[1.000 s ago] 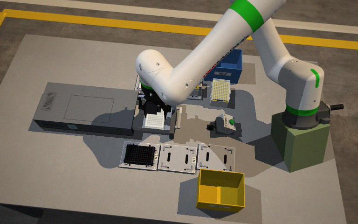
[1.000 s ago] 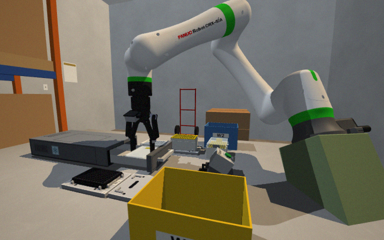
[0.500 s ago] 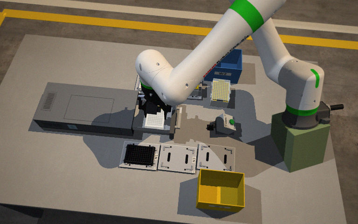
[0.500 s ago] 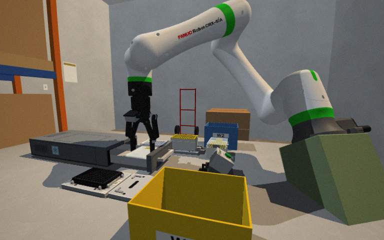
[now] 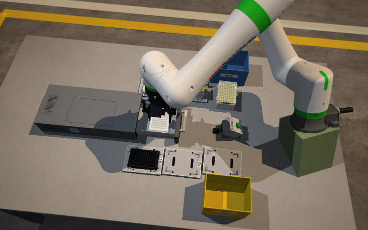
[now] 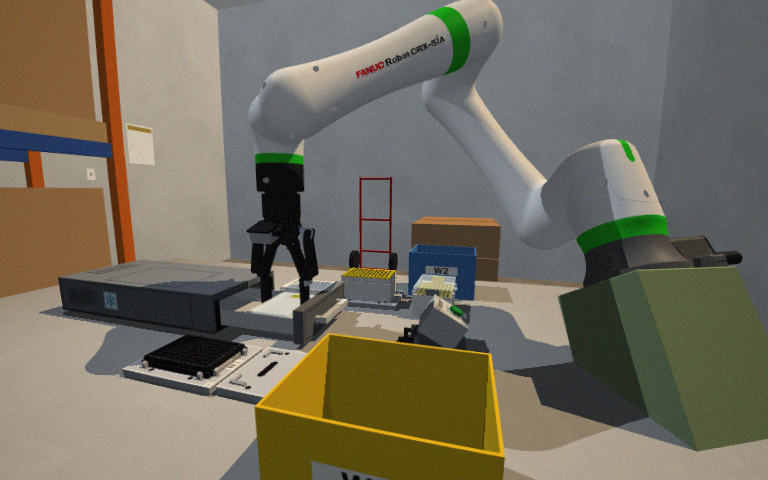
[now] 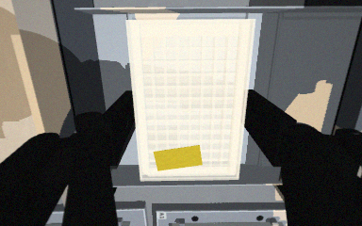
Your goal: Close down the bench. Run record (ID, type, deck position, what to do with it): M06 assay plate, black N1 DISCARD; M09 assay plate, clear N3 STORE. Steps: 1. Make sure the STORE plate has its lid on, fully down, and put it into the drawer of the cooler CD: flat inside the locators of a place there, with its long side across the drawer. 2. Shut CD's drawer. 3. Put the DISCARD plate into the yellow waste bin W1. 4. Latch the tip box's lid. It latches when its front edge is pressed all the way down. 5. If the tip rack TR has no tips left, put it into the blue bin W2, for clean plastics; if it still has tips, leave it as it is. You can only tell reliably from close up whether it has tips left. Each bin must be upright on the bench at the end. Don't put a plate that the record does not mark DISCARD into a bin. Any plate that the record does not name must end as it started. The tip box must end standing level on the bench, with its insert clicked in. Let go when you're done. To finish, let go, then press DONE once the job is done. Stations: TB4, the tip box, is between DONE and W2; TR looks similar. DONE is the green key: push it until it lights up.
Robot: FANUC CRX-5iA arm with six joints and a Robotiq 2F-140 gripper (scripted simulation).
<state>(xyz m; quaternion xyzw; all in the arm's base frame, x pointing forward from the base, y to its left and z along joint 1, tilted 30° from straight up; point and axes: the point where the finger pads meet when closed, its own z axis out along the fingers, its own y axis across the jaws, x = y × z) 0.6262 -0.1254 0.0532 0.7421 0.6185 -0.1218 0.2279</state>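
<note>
Now: hand 4 cm short of the cooler drawer, 2 cm above it and 1 cm to the left of it. From my hand the other things lie so: black assay plate (18 cm to the left, 8 cm ahead, 4 cm below); then cooler CD (17 cm ahead, 4 cm to the right, 2 cm below); then white gridded plate (20 cm to the right, 4 cm below).
</note>
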